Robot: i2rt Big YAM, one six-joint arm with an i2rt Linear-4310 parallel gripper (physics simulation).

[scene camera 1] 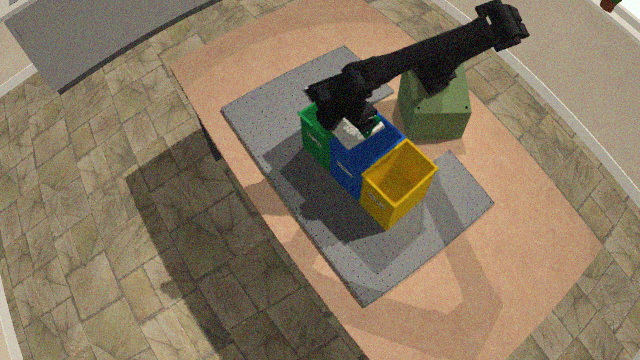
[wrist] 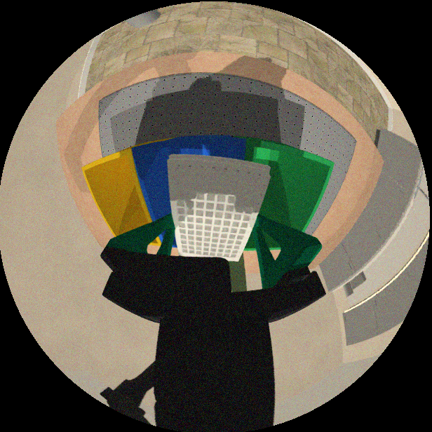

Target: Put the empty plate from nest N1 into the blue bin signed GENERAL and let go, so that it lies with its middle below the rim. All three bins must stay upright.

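Where they show: gripper, fingertip midpoint: [scene camera 1: 356,127]; arm's base, link origin: [scene camera 1: 429,75].
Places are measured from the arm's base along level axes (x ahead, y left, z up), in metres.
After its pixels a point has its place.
Note:
The white plate [scene camera 1: 348,133] @(x 0.361, y 0.087, z 0.018 m) [wrist: 215,225], with a grid of wells, is held by its sides between the green fingers of my gripper [scene camera 1: 358,128] @(x 0.329, y 0.076, z 0.011 m) [wrist: 213,217], which is shut on it. The blue bin [scene camera 1: 343,176] @(x 0.392, y 0.122, z -0.136 m) [wrist: 152,175] stands upright between the other two bins. The plate hangs above the bins. In the wrist view it overlaps the blue bin and the near side of the green bin [scene camera 1: 314,144] @(x 0.419, y -0.004, z -0.117 m) [wrist: 300,190]. The arm and plate hide part of both openings. The sign on the blue bin is too blurred to read.
The yellow bin [scene camera 1: 377,205] @(x 0.362, y 0.259, z -0.108 m) [wrist: 110,187] stands upright on the other side of the blue bin. The bins stand on a grey perforated board [scene camera 1: 465,192] @(x 0.050, y 0.336, z -0.201 m) [wrist: 325,130]. The green arm base [scene camera 1: 440,122] @(x 0.019, y 0.113, z -0.112 m) stands behind them. A grey bench [scene camera 1: 95,40] is off to the side.

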